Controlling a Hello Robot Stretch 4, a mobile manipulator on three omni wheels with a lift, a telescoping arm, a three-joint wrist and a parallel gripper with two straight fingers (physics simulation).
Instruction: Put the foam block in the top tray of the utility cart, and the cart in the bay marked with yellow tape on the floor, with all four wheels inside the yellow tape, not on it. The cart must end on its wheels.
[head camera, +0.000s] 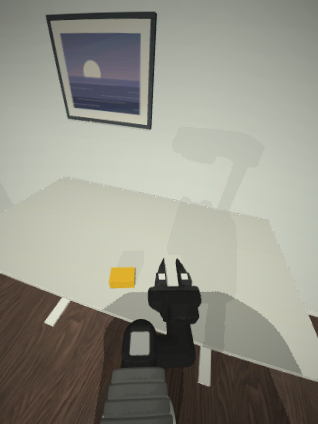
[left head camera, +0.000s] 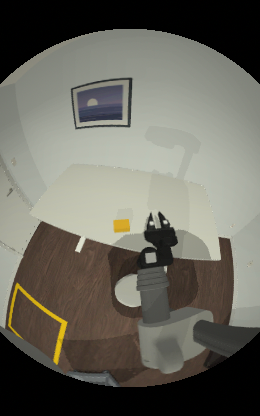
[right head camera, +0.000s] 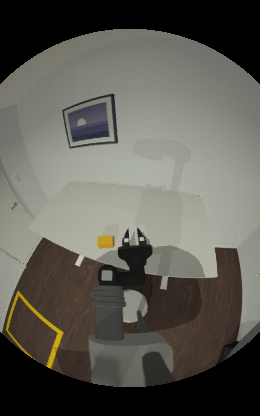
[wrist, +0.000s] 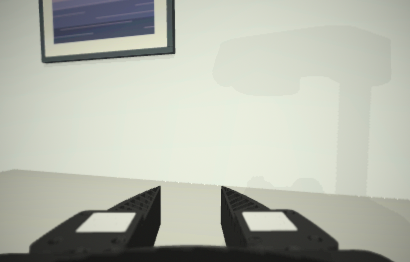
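Note:
The foam block (head camera: 122, 277) (left head camera: 121, 225) (right head camera: 105, 242), yellow-orange, lies flat on the white table (head camera: 75, 225) (left head camera: 75, 195) (right head camera: 70, 210) (wrist: 40, 200), near its front edge. My gripper (head camera: 170, 260) (left head camera: 158, 214) (right head camera: 133, 230) (wrist: 191, 204) is open and empty, fingers pointing toward the wall. It is above the table, to the right of the block and apart from it. Part of the grey utility cart (left head camera: 95, 376) shows at the bottom of the left head view; its wheels are hidden. The yellow tape bay (left head camera: 60, 342) (right head camera: 56, 350) is on the floor at lower left, partly cut off.
A framed picture (head camera: 105, 75) (left head camera: 102, 103) (right head camera: 91, 121) (wrist: 105, 20) hangs on the wall behind the table. My round white base (left head camera: 130, 291) (right head camera: 134, 306) stands in front of the table. A door (right head camera: 10, 220) is at the left. Something dark (right head camera: 227, 352) stands at the lower right.

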